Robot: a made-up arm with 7 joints. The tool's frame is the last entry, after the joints.
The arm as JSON. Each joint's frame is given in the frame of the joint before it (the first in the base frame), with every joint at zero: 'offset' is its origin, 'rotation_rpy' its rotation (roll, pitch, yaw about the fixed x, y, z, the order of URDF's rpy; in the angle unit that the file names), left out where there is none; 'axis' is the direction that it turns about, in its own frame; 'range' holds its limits. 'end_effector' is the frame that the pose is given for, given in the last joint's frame.
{
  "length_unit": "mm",
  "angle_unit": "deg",
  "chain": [
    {
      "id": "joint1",
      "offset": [
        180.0,
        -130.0,
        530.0
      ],
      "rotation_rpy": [
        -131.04,
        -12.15,
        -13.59
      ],
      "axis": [
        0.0,
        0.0,
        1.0
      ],
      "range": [
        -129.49,
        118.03
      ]
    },
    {
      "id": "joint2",
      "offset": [
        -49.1,
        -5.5,
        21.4
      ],
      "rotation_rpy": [
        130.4,
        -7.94,
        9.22
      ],
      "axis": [
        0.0,
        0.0,
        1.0
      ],
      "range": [
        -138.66,
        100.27
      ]
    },
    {
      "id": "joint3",
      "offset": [
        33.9,
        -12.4,
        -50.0
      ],
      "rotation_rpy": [
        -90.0,
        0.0,
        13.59
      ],
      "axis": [
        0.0,
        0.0,
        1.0
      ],
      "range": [
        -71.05,
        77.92
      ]
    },
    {
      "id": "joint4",
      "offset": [
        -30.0,
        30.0,
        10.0
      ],
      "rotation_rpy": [
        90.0,
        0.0,
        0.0
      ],
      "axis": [
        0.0,
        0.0,
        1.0
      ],
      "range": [
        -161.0,
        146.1
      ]
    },
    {
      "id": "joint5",
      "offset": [
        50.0,
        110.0,
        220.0
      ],
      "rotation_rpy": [
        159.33,
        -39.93,
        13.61
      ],
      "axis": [
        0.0,
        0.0,
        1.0
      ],
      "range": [
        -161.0,
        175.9
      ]
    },
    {
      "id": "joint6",
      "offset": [
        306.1,
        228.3,
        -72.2
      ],
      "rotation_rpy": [
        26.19,
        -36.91,
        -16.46
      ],
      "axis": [
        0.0,
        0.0,
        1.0
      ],
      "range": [
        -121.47,
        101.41
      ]
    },
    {
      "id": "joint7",
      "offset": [
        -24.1,
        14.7,
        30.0
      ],
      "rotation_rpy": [
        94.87,
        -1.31,
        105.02
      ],
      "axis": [
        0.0,
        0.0,
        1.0
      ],
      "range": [
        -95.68,
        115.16
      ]
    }
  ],
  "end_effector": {
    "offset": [
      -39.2,
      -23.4,
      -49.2
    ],
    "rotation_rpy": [
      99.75,
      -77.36,
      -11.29
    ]
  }
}
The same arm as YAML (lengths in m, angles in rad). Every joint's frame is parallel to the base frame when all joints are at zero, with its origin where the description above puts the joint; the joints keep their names.
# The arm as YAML. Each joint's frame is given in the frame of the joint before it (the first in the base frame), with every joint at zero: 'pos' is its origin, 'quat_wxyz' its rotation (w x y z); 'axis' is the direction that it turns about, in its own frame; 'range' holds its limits. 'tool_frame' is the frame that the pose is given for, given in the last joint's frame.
length_unit: m
angle_unit: rad
joints:
  - joint: joint1
    pos: [0.18, -0.13, 0.53]
    quat_wxyz: [1.0, 0.0, 0.0, 0.0]
    axis: [0.311583, 0.700661, -0.641864]
    range: [-2.26, 2.06]
  - joint: joint2
    pos: [-0.04, 0.03, -0.02]
    quat_wxyz: [1.0, 0.0, 0.0, 0.0]
    axis: [-0.0001, 0.0, 1.0]
    range: [-2.4201, 1.75]
  - joint: joint3
    pos: [0.03, -0.02, -0.05]
    quat_wxyz: [1.0, 0.0, 0.0, 0.0]
    axis: "+y"
    range: [-1.2401, 1.36]
  - joint: joint4
    pos: [-0.03, 0.01, -0.03]
    quat_wxyz: [1.0, 0.0, 0.0, 0.0]
    axis: [-0.0001, 0.0, 1.0]
    range: [-2.81, 2.5499]
  - joint: joint5
    pos: [0.05, 0.11, 0.22]
    quat_wxyz: [1.0, 0.0, 0.0, 0.0]
    axis: [0.666797, -0.201799, -0.717397]
    range: [-2.81, 3.07]
  - joint: joint6
    pos: [0.18, -0.15, 0.3101]
    quat_wxyz: [1.0, 0.0, 0.0, 0.0]
    axis: [0.0001, -0.0001, -1.0]
    range: [-2.1201, 1.7699]
  - joint: joint7
    pos: [-0.02, -0.02, -0.03]
    quat_wxyz: [1.0, 0.0, 0.0, 0.0]
    axis: [0.996028, -0.026501, 0.085002]
    range: [-1.6699, 2.0099]
tool_frame:
  pos: [-0.05, 0.04, 0.02]
  quat_wxyz: [0.990692, 0.001791, -0.061135, -0.121611]

